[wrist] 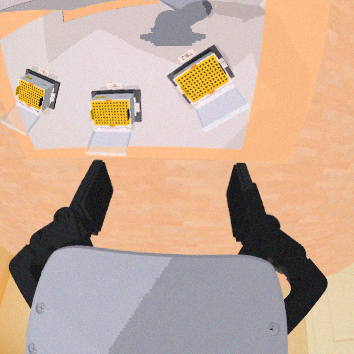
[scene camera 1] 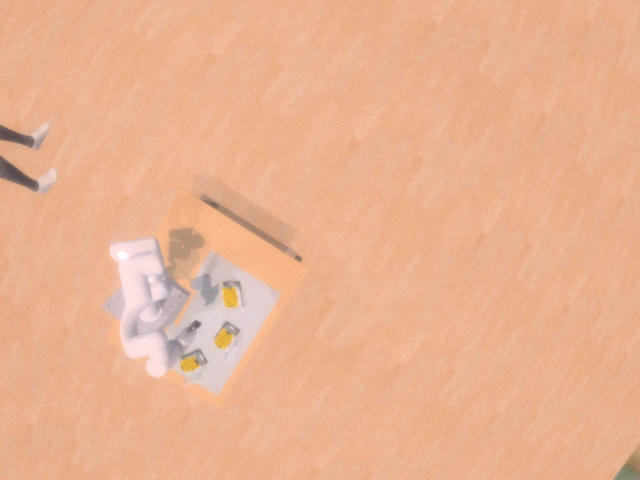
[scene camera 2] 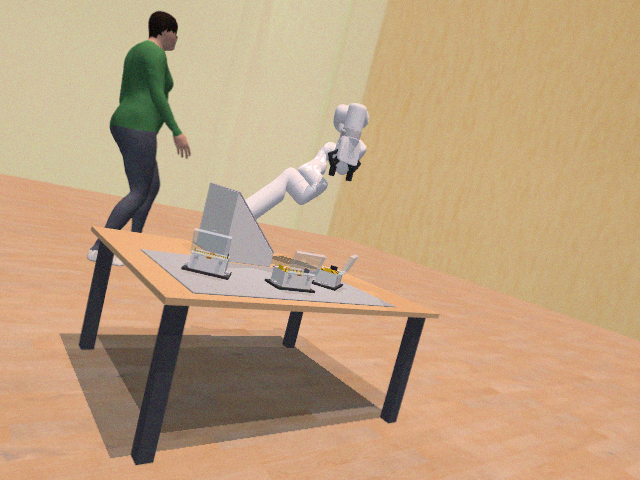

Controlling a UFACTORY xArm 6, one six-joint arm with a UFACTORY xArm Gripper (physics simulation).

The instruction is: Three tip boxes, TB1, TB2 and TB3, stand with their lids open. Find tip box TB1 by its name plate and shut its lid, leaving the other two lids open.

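Frame: origin at the arm's base, x right, y ahead, z up, level; centimetres.
Seen in the pictures: gripper, fingertip midpoint: (wrist: 167,176) (scene camera 1: 194,330) (scene camera 2: 339,178); arm's base, link origin: (scene camera 1: 150,310) (scene camera 2: 244,213).
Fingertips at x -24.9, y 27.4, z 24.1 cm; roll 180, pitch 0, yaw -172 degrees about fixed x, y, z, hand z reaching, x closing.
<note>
Pixels of each thing's top centre, then the offset from my fingertips to it. "spot": a spot on its surface instead. Level surfaces: height alone.
- plate, surface spot: (wrist: 186,55) spot: dy -3.2, dx -1.2, dz -43.0 cm
- middle box, top centre: (wrist: 108,115) (scene camera 2: 294,267) (scene camera 1: 223,340) dy +14.2, dx +17.8, dz -35.8 cm
- grey mat, surface height: dz -43.2 cm
Three tip boxes with yellow racks stand on the grey mat, their clear lids open. The right box in the wrist view (wrist: 202,79) has a plate (wrist: 186,55) that seems to read TB2; this box also shows in the scene views (scene camera 1: 231,296) (scene camera 2: 208,264). The middle box (scene camera 1: 225,338) (scene camera 2: 292,279) (wrist: 111,113) and the left box in the wrist view (wrist: 31,95) (scene camera 1: 190,363) (scene camera 2: 328,279) have plates too small to read surely, so I cannot tell which is TB1. My gripper (scene camera 1: 194,326) (scene camera 2: 340,176) (wrist: 167,176) is open and empty, high above the table, touching no box.
The wooden table (scene camera 1: 248,240) (scene camera 2: 129,271) carries the grey mat (scene camera 1: 261,299) (scene camera 2: 240,287) (wrist: 150,130). A tall grey wedge-shaped stand (scene camera 2: 219,214) rises behind the TB2-looking box in scene camera 2. A person in green (scene camera 2: 142,87) stands beyond the table.
</note>
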